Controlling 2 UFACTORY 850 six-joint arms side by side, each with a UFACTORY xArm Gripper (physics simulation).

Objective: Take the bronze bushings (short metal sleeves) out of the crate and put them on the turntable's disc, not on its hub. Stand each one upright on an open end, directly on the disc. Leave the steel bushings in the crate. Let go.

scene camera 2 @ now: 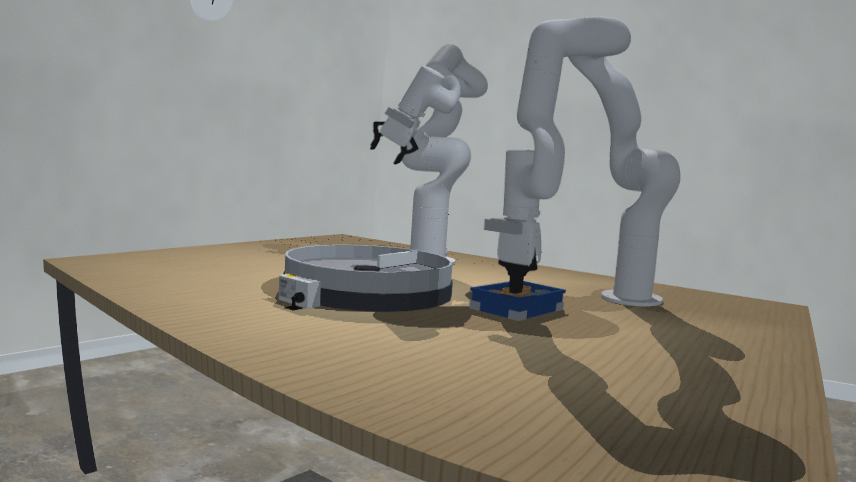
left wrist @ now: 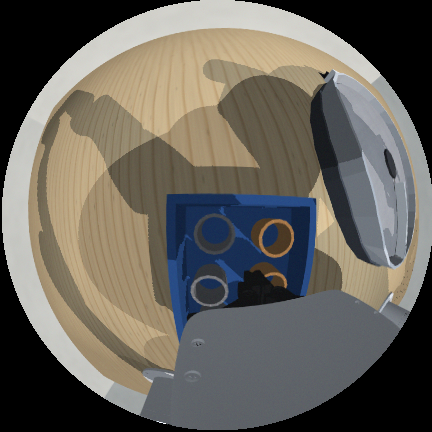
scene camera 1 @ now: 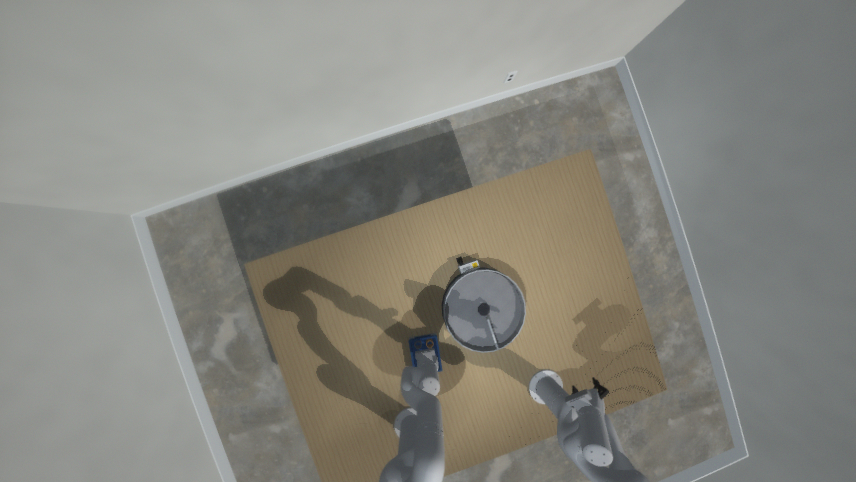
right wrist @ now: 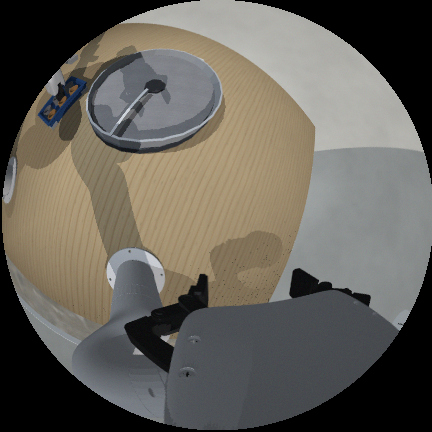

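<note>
The blue crate holds upright bushings. In the left wrist view, a bronze bushing and a steel one stand at the far end; another steel one stands nearer. My left gripper points down into the crate with its fingers together, over the left side of another bronze bushing. Its tips hide whether they touch it. My right gripper is open and empty. The turntable's disc surrounds a dark hub.
A raised wall rings the disc. A thin bar runs from near the hub to this wall. A control box sits at the turntable's side. The crate stands close beside the turntable.
</note>
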